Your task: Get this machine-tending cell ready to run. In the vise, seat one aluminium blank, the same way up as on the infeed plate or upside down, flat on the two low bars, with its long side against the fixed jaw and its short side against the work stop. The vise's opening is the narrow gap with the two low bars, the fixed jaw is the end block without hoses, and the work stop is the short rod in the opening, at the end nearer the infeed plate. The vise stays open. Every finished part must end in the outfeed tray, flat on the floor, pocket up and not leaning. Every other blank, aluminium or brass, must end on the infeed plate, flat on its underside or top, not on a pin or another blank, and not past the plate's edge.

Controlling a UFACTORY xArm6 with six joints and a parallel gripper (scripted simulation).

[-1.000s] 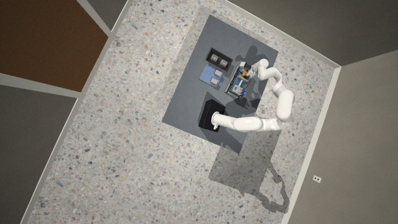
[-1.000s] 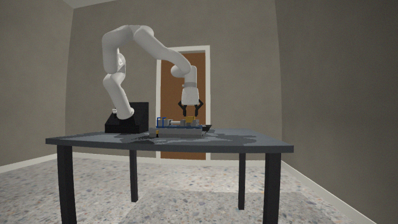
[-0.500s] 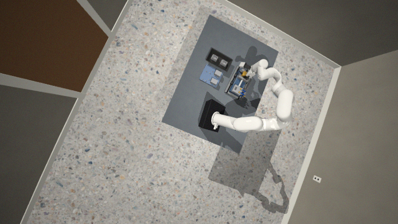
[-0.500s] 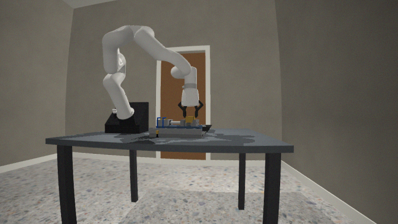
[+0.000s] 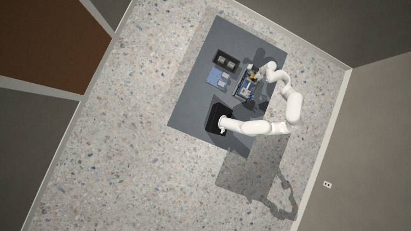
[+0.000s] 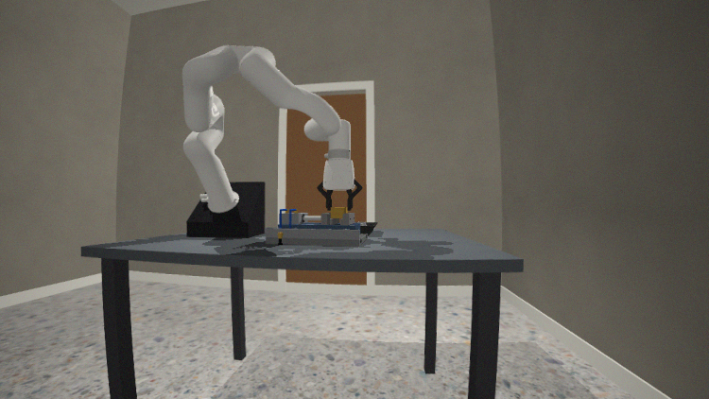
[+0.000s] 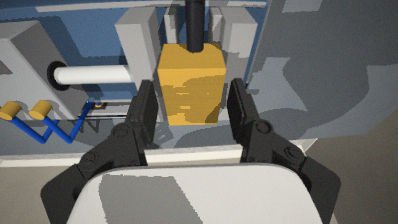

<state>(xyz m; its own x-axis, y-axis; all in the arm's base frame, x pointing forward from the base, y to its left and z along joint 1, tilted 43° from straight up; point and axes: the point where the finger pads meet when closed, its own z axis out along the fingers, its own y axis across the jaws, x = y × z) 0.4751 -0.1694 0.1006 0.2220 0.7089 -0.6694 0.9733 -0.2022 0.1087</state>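
My hand is 20 mm above the brass blank. The rest, counted from my hand: vise 70 mm behind, 20 mm to the left, 80 mm below.
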